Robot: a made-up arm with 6 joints. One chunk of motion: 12 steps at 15 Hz.
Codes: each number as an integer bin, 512 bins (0 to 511) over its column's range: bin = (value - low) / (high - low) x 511, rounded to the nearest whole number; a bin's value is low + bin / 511 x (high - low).
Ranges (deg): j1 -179.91..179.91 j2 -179.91..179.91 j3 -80..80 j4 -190.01..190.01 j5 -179.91..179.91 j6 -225.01..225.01
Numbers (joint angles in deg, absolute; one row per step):
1: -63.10 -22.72 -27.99 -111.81 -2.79 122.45
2: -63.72 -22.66 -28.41 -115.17 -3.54 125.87
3: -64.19 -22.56 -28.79 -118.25 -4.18 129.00
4: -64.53 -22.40 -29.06 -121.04 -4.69 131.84
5: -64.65 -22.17 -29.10 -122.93 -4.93 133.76
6: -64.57 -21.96 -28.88 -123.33 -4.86 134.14
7: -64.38 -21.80 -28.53 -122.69 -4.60 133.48
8: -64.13 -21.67 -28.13 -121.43 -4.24 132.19
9: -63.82 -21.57 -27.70 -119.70 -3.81 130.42
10: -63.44 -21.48 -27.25 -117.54 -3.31 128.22
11: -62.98 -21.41 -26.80 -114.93 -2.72 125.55
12: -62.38 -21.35 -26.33 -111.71 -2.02 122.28
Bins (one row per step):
1: 166 223 166 105 252 395
2: 165 223 165 101 250 398
3: 164 223 164 96 250 402
4: 164 224 163 93 249 405
5: 164 224 163 90 248 407
6: 164 224 163 90 249 408
7: 164 225 164 91 249 407
8: 164 225 166 92 249 406
9: 165 225 167 95 250 404
10: 165 225 168 97 251 401
11: 166 225 170 101 252 398
12: 167 225 171 105 253 394

